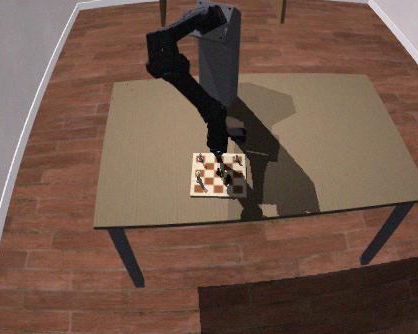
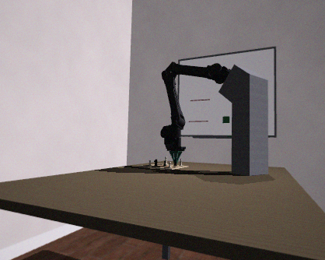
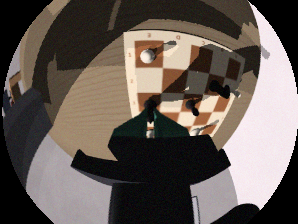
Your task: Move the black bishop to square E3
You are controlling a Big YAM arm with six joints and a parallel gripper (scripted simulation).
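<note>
Now: hand right at the black bishop. Also, from my hand: chessboard: 70 mm ahead, 30 mm to the right, 30 mm below.
</note>
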